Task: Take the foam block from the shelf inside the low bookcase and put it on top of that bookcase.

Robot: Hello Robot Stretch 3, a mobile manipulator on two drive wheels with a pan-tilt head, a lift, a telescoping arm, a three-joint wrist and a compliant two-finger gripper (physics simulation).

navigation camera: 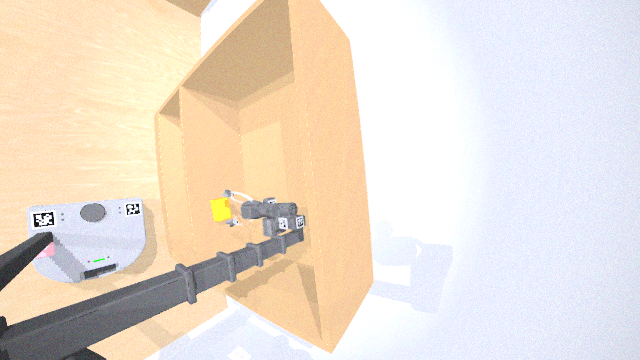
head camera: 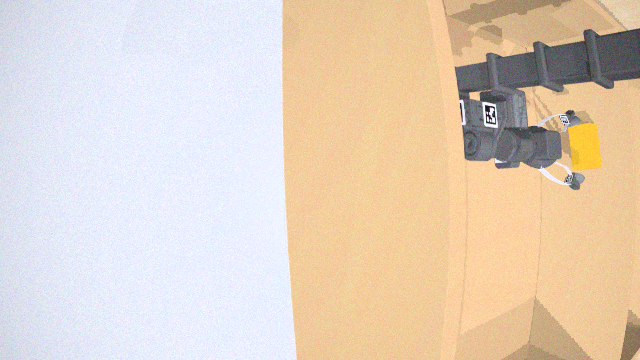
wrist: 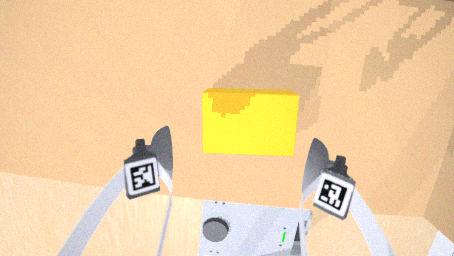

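The yellow foam block rests on the shelf inside the low wooden bookcase. My gripper is inside the bookcase's upper compartment, open and pointing down towards the shelf. In the wrist view the fingertips stand apart, wider than the block, and the block lies a little beyond the line between them, towards the image top. Nothing is held. How high the tips are above the shelf is hard to tell.
My arm reaches in through the open front, below the bookcase's top board. The side wall stands near the arm. My base is on the floor in front. A white wall is behind the bookcase.
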